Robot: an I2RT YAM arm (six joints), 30 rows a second.
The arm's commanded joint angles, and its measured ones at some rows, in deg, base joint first. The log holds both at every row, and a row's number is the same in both.
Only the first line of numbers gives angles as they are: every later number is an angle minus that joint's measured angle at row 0.
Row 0, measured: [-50.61, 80.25, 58.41, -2.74, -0.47, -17.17]
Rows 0 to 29, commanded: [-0.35, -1.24, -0.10, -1.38, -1.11, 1.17]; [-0.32, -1.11, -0.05, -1.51, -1.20, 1.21]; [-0.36, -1.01, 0.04, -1.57, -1.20, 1.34]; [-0.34, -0.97, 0.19, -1.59, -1.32, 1.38]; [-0.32, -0.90, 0.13, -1.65, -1.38, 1.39]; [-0.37, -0.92, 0.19, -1.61, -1.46, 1.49]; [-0.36, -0.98, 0.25, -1.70, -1.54, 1.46]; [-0.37, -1.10, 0.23, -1.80, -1.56, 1.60]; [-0.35, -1.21, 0.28, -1.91, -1.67, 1.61]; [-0.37, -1.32, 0.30, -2.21, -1.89, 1.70]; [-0.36, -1.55, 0.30, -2.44, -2.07, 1.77]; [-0.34, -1.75, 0.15, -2.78, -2.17, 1.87]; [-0.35, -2.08, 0.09, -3.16, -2.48, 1.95]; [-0.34, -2.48, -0.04, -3.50, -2.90, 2.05]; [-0.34, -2.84, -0.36, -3.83, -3.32, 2.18]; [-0.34, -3.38, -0.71, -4.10, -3.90, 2.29]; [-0.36, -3.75, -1.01, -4.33, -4.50, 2.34]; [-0.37, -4.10, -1.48, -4.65, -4.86, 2.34]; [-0.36, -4.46, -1.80, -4.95, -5.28, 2.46]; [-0.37, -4.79, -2.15, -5.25, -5.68, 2.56]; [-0.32, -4.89, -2.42, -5.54, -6.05, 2.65]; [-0.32, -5.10, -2.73, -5.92, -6.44, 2.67]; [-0.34, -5.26, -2.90, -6.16, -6.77, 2.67]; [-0.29, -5.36, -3.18, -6.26, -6.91, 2.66]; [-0.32, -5.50, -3.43, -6.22, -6.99, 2.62]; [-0.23, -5.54, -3.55, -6.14, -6.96, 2.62]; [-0.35, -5.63, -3.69, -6.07, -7.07, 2.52]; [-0.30, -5.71, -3.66, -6.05, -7.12, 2.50]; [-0.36, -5.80, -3.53, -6.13, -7.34, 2.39]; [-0.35, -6.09, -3.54, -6.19, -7.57, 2.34]
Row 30, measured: [0.00, -4.55, -3.21, -4.68, -6.14, 1.55]
